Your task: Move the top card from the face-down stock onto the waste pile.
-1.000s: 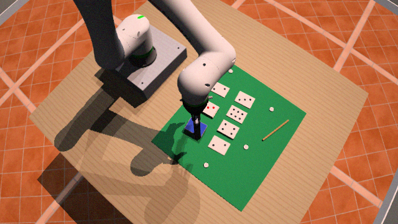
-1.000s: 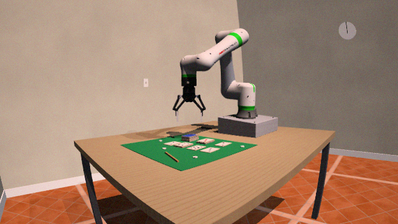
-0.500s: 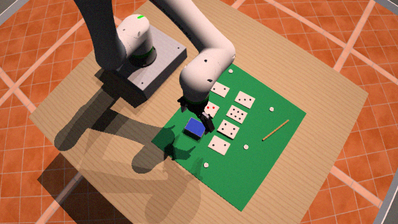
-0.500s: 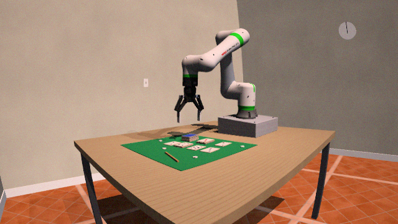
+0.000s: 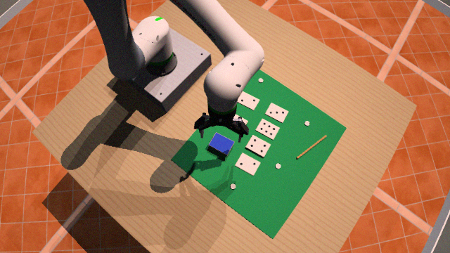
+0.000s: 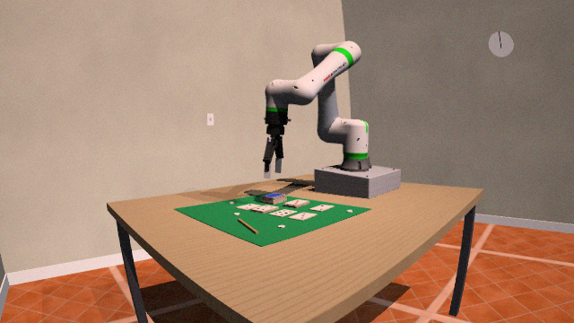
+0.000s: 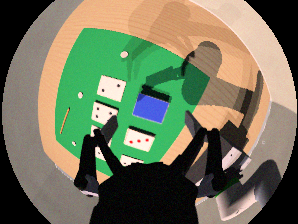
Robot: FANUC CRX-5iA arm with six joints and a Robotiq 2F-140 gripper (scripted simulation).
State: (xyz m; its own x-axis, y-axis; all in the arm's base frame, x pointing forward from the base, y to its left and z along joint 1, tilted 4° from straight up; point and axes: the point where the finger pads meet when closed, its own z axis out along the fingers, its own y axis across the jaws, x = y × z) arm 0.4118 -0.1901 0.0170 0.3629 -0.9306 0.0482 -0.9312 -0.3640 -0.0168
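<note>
Now: hand 100 mm above the card. Round my hand: wooden stick: 360 mm ahead, 180 mm to the left, 120 mm below; green mat: 150 mm ahead, 90 mm to the left, 140 mm below.
</note>
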